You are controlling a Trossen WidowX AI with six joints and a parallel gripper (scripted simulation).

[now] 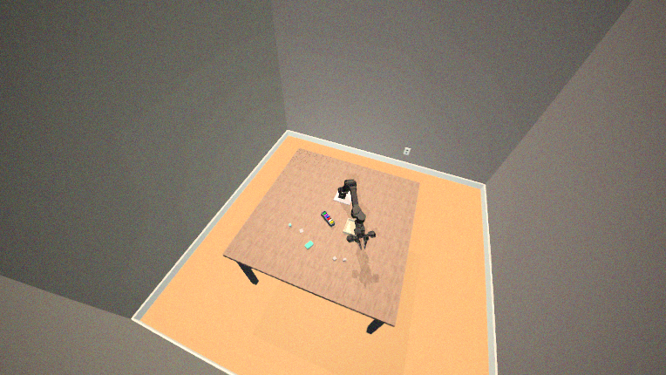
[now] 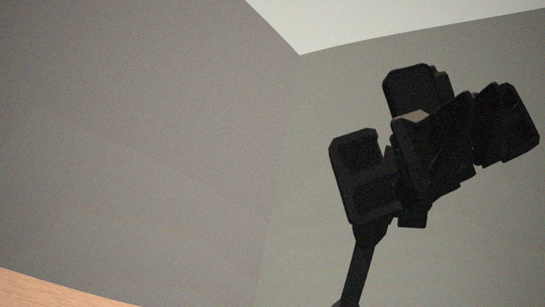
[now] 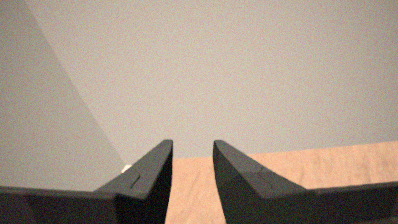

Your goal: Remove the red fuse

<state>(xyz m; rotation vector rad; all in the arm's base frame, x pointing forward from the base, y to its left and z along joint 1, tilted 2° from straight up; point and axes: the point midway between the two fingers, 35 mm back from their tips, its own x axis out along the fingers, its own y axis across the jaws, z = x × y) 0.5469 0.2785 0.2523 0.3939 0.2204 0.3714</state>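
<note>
The yellow fuse is 29 cm to the right of my gripper tip, 26 cm behind it and 25 cm below it. From my gripper tip the other things lie so: white fuse (31 cm to the right, 28 cm behind, 25 cm below); then tan tray (29 cm behind, 27 cm below, 13 cm to the right); then teal block (39 cm to the right, 27 cm below, 3 cm behind).
</note>
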